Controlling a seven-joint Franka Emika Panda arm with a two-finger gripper.
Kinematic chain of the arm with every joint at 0, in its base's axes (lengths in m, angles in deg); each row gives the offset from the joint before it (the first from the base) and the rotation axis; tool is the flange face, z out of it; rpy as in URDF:
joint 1: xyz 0 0 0.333 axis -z
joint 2: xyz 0 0 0 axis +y
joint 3: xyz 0 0 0.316 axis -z
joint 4: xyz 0.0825 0 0 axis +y
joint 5: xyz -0.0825 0 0.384 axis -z
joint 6: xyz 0 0 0 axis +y
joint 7: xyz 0.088 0 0 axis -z
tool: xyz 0 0 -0.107 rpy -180 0 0
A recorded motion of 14 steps. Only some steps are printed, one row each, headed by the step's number.
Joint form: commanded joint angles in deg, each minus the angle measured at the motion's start. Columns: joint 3, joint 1, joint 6, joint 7, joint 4, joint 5, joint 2.
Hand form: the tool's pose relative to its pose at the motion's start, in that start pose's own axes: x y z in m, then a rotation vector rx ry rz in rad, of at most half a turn. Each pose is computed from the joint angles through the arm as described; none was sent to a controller.
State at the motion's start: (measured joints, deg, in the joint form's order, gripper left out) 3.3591 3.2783 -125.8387 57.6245 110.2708 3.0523 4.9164
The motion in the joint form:
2: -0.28 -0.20 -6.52 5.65 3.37 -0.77 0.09
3: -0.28 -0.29 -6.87 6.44 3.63 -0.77 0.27
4: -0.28 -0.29 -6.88 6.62 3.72 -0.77 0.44
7: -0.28 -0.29 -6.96 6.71 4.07 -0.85 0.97
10: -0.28 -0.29 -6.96 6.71 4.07 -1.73 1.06
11: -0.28 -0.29 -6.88 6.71 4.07 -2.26 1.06
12: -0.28 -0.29 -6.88 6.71 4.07 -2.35 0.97
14: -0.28 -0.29 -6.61 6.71 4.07 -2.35 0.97
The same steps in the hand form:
2: -0.0080 -0.0003 0.0166 0.0539 0.0141 0.0968
3: -0.0093 -0.0004 0.0198 0.0529 0.0127 0.1087
4: -0.0096 -0.0001 0.0223 0.0491 0.0106 0.1117
7: -0.0110 0.0010 0.0304 0.0373 0.0029 0.1135
10: -0.0113 0.0009 0.0314 0.0414 -0.0079 0.1236
11: -0.0115 0.0009 0.0315 0.0435 -0.0146 0.1298
12: -0.0115 0.0009 0.0306 0.0454 -0.0149 0.1309
14: -0.0118 0.0013 0.0310 0.0413 -0.0172 0.1308

